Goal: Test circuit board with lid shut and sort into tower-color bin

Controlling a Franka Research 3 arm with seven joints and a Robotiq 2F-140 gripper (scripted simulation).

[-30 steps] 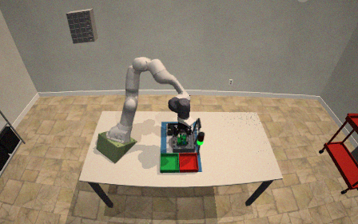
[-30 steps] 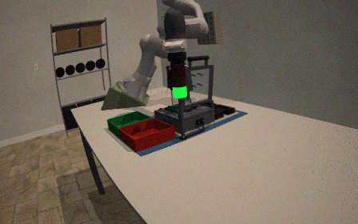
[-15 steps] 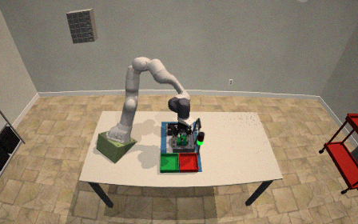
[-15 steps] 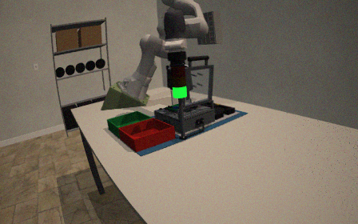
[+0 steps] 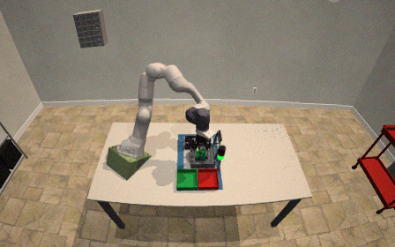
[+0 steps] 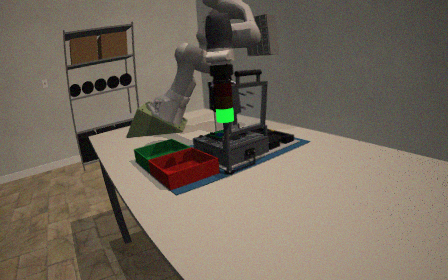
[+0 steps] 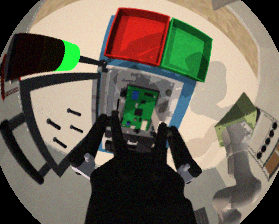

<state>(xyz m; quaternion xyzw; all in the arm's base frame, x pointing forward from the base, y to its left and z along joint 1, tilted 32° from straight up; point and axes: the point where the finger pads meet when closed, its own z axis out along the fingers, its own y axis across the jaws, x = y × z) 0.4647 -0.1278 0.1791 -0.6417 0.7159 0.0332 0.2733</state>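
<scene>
Right now my hand is 2 cm above the green circuit board. Round my hand: plate 3 cm below, 1 cm to the left, 1 cm ahead; red bin 20 cm to the right, 8 cm below, 4 cm ahead; clear lid 11 cm ahead, 9 cm above.
</scene>
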